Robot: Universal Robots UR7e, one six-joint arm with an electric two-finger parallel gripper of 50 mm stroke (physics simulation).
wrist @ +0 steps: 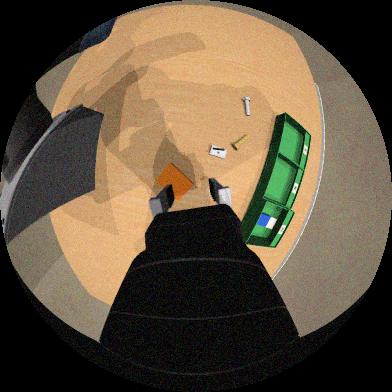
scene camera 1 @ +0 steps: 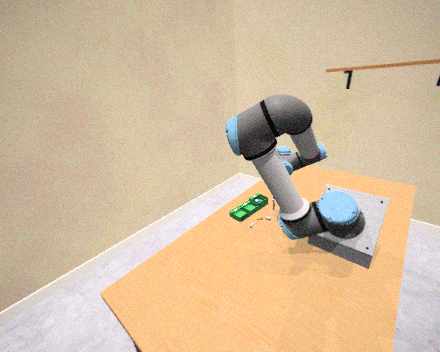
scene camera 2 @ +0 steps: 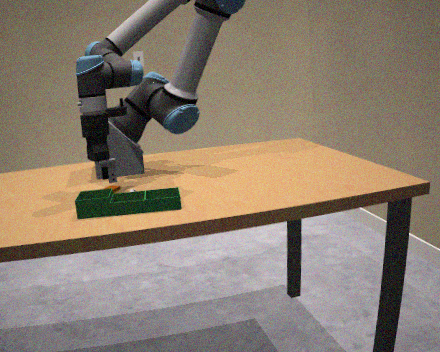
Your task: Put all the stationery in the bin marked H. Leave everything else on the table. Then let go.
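Seen in the pictures: gripper, fingertip midpoint: [wrist: 190, 188] [scene camera 2: 109, 180]; arm's base, origin of the base link: [scene camera 2: 120, 129].
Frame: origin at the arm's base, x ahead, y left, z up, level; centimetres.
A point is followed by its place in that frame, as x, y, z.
Note:
A blue-and-white eraser [wrist: 267, 221] {47.7, -5.6, -12.0} [scene camera 1: 258, 201] {47.3, -5.4, -12.1} lies in the end compartment of the green three-part bin [wrist: 258, 191] {43.3, -0.7, -12.7} [scene camera 2: 145, 205] {51.9, 6.8, -12.3}; earlier views aside, its label is too blurred to read in the wrist view. An orange block [wrist: 176, 180] {29.2, -2.8, -13.1} [scene camera 2: 113, 188] {29.5, -2.2, -13.1} lies flat on the table, turned at an angle. A small silver sharpener [wrist: 218, 151] {34.3, 3.4, -13.0} [scene camera 1: 268, 218] {33.7, 3.9, -13.1} lies on the table between the block and the bin. My gripper [wrist: 190, 188] {31.6, -2.8, -10.3} [scene camera 2: 108, 177] {31.6, -2.8, -10.3} is open and empty, pointing down above the table. In the wrist view the block shows by the left fingertip, partly behind it.
A brass-coloured screw-like piece [wrist: 240, 142] {37.5, 6.1, -13.2} [scene camera 1: 260, 218] {37.2, 6.4, -13.4} lies beside the sharpener. A silver bolt [wrist: 247, 106] {37.2, 13.4, -13.3} [scene camera 1: 251, 225] {36.6, 14.8, -12.8} lies farther off, near the bin's other end. The grey robot base [scene camera 1: 369, 220] {-8.2, -2.8, 2.2} stands on the table behind the work area.

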